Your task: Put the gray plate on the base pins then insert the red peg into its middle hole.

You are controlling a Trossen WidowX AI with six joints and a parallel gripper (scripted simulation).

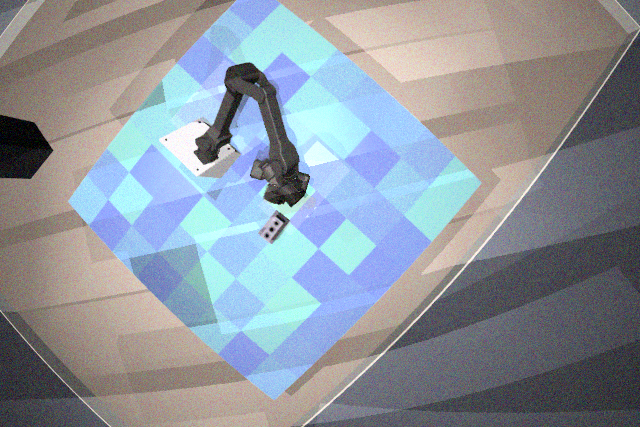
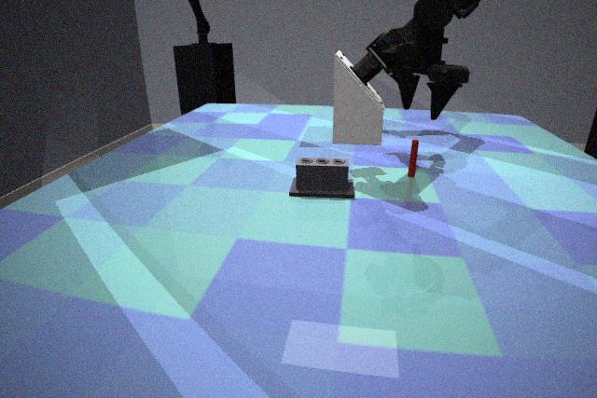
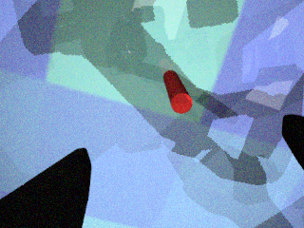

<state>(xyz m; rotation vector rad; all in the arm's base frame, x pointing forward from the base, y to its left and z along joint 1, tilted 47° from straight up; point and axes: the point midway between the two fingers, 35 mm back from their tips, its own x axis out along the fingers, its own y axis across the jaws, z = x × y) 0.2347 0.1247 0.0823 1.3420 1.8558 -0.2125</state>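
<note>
Now: gripper tip 10 cm above the red peg and 1 cm past it. Round my gripper tip: plate (17 cm to the right, 10 cm ahead, 9 cm below); then gray base (17 cm to the right, 13 cm below, 10 cm ahead).
</note>
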